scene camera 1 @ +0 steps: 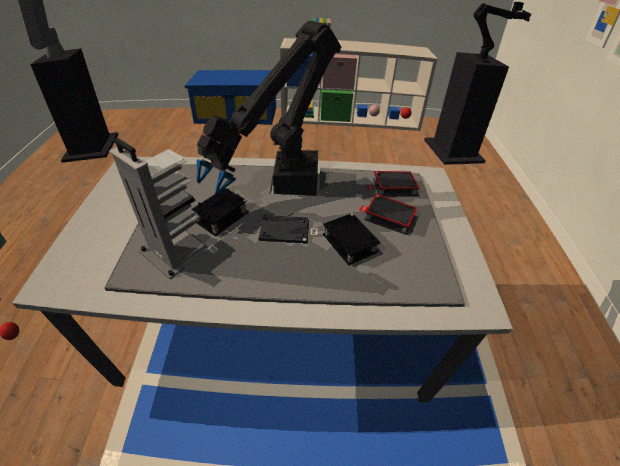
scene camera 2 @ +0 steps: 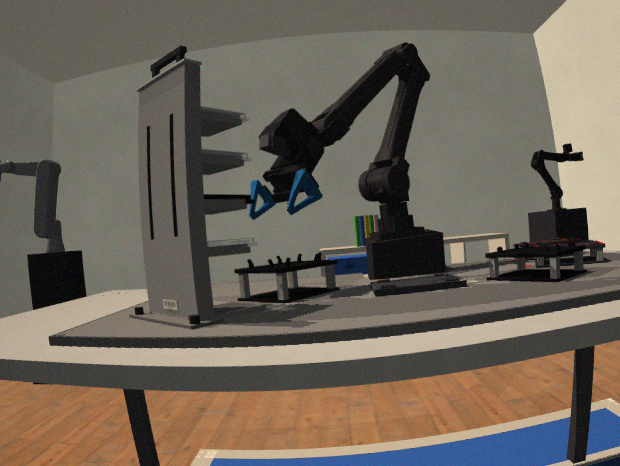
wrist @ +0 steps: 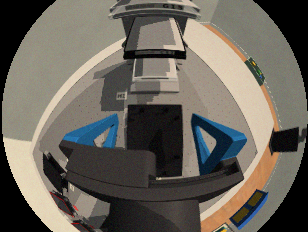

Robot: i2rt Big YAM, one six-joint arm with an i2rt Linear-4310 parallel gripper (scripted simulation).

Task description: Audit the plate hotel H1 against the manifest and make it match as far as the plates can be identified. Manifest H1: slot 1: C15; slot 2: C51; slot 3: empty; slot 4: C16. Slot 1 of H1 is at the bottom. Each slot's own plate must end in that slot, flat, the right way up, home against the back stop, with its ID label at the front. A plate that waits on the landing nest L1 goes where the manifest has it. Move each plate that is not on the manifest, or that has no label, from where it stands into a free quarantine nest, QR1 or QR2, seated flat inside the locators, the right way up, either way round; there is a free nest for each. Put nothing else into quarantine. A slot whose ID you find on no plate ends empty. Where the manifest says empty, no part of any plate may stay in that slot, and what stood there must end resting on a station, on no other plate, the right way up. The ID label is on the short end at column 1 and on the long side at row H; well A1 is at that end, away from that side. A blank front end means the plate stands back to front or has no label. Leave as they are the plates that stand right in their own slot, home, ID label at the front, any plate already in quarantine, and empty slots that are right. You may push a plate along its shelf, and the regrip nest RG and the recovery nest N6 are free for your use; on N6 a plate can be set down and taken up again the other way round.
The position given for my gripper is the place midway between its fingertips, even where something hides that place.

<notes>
I see my gripper (scene camera 2: 269,215).
My gripper shows as well in the wrist view (wrist: 154,117).
</notes>
